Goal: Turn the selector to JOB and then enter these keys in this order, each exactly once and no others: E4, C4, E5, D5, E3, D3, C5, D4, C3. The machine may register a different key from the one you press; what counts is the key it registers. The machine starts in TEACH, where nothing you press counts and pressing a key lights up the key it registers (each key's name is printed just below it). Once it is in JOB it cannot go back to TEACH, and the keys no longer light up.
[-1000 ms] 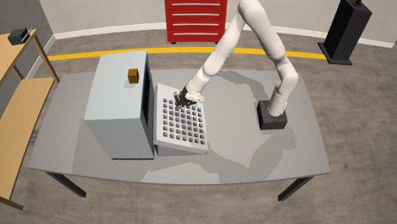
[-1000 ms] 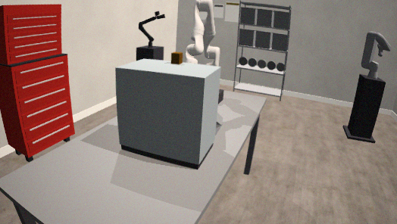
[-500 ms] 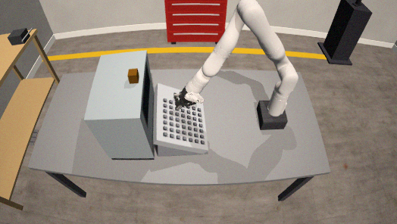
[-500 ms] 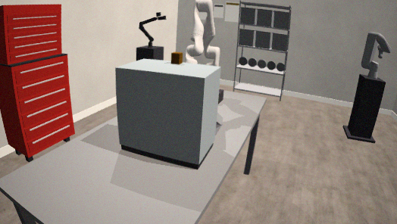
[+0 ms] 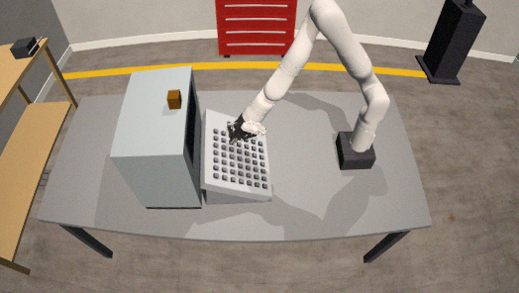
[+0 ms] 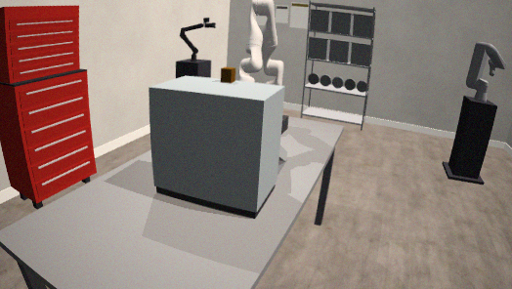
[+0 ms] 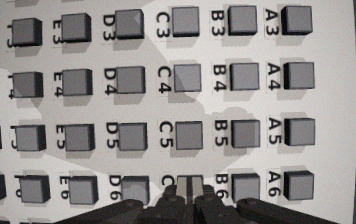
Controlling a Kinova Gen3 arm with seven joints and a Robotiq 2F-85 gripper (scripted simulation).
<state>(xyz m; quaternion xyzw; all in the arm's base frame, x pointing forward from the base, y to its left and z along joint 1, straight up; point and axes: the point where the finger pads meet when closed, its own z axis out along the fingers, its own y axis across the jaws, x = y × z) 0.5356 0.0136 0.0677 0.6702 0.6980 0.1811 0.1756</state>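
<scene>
The key D4 lies 7 cm to the left of my hand, 4 cm below it and 2 cm behind it. From my hand the other things lie so: key C4: 7 cm to the left, 2 cm below, 1 cm ahead; keypad: 7 cm below, 2 cm to the left, 1 cm ahead; key B4: 7 cm to the left, 4 cm ahead.
</scene>
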